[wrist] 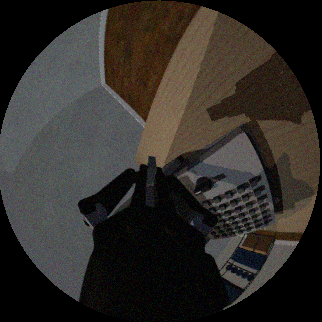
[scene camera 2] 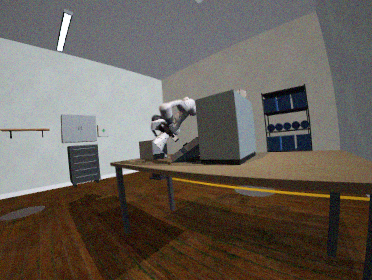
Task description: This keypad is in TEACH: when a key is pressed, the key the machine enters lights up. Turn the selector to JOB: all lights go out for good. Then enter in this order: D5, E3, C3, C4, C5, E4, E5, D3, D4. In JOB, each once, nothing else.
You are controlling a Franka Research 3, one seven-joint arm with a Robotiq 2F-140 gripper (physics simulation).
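Observation:
The keypad (scene camera 2: pixel 187 150) (wrist: pixel 239 149) is a sloped panel with a pale face and dark edges, right of the gripper in the wrist view. Its black selector knob (wrist: pixel 203 185) sits beside the rows of dark keys (wrist: pixel 241 206); its marks are too blurred to read. No lit key can be made out, and the fingers partly hide the keypad's near side. My gripper (scene camera 2: pixel 175 139) (wrist: pixel 150 162) is shut and empty. In the scene view it hangs above the keypad's lower end, tilted down; contact with the selector or keys does not show.
A tall grey cabinet (scene camera 2: pixel 217 127) stands on the wooden table (scene camera 2: pixel 300 164) (wrist: pixel 172 107) and hides part of the keypad in the scene view. A smaller grey box (scene camera 2: pixel 145 149) stands behind the arm's lower part. Blue bins (scene camera 2: pixel 284 102) stand on a rack by the back wall.

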